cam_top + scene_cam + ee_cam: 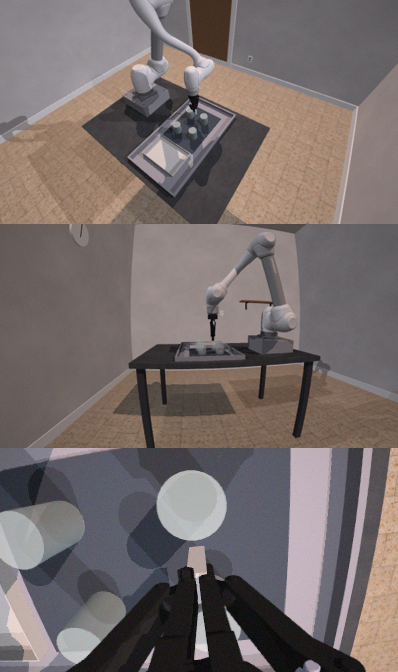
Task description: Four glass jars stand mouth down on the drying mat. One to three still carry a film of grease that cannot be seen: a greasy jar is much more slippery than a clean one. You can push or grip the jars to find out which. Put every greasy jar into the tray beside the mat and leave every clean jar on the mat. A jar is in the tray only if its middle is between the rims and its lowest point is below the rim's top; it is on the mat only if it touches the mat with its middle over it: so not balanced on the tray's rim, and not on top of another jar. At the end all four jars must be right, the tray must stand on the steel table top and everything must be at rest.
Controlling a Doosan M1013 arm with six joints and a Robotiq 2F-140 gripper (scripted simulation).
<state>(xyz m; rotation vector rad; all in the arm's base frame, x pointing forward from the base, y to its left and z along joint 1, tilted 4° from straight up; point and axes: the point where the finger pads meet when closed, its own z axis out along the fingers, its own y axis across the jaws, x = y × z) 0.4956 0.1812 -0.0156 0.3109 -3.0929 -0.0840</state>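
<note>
The dark drying mat is 10 cm below my hand, 7 cm to the right of it and 4 cm ahead of it. Also, from my hand: tray: 38 cm to the right, 11 cm ahead, 10 cm below.
</note>
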